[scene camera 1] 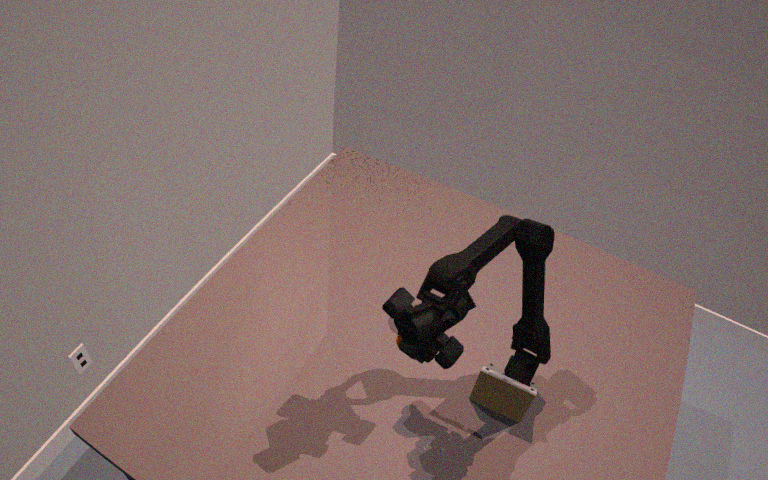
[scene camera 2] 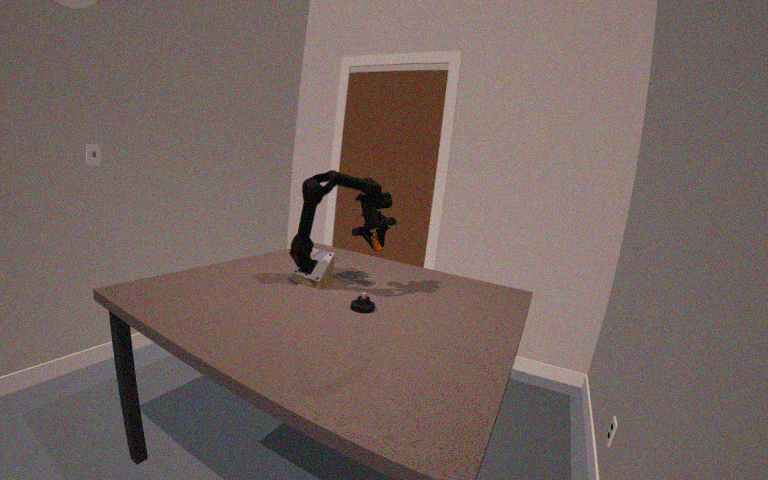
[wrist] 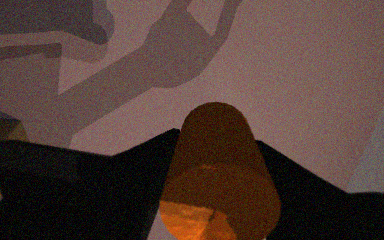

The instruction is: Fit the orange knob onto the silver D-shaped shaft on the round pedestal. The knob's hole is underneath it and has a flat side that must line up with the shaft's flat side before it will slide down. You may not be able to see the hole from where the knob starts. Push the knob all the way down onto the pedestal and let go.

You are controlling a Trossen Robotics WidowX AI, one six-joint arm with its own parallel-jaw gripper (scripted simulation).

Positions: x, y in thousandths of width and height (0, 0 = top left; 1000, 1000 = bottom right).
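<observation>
Visible in scene camera 1, the gripper (scene camera 1: 529, 709) also appears in scene camera 2 (scene camera 2: 493, 518) and in the wrist view (wrist: 561, 594). What the gripper carries is an orange knob (wrist: 566, 735).
</observation>
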